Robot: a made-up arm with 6 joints.
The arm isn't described. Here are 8 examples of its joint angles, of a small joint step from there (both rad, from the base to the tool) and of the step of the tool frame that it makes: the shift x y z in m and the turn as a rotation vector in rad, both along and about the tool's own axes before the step.
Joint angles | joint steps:
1: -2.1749 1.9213 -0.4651 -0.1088 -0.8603 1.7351 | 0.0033 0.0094 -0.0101 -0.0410 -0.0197 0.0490
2: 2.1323 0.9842 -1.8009 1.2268 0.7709 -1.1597 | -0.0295 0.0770 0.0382 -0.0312 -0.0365 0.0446
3: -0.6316 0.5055 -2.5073 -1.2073 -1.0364 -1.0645 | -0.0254 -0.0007 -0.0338 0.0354 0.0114 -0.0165
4: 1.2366 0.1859 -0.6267 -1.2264 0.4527 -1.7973 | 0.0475 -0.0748 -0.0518 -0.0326 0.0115 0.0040
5: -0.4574 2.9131 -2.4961 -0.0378 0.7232 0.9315 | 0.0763 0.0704 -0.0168 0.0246 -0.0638 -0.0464
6: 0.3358 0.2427 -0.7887 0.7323 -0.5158 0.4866 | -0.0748 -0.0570 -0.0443 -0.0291 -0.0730 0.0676
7: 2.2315 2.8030 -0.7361 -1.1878 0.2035 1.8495 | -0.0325 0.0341 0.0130 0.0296 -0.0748 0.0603
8: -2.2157 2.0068 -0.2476 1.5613 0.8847 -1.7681 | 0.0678 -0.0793 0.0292 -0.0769 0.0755 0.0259
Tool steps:
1: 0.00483 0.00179 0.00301 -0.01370 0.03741 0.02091
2: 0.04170 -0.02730 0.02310 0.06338 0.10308 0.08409
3: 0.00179 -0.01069 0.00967 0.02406 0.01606 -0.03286
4: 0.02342 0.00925 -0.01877 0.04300 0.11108 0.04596
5: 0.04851 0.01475 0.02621 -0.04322 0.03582 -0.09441
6: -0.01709 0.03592 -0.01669 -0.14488 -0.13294 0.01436
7: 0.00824 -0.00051 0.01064 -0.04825 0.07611 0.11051
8: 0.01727 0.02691 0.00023 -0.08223 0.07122 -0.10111
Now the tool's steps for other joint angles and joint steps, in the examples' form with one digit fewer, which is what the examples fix.
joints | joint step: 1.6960 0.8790 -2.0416 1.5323 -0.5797 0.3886 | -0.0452 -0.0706 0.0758 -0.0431 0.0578 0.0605
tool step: 0.0068 0.0155 -0.0177 -0.0186 0.0561 -0.0159
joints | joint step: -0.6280 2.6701 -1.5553 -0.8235 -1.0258 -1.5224 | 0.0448 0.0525 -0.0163 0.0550 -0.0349 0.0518
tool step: -0.0222 0.0091 0.0133 0.0250 -0.0088 0.0959
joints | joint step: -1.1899 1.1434 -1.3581 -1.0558 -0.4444 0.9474 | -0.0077 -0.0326 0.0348 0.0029 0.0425 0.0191
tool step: 0.0013 -0.0020 -0.0098 0.0419 0.0273 0.0190
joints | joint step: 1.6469 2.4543 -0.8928 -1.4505 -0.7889 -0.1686 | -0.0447 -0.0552 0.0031 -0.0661 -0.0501 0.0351
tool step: -0.0070 -0.0083 -0.0213 0.0273 -0.0456 -0.0179
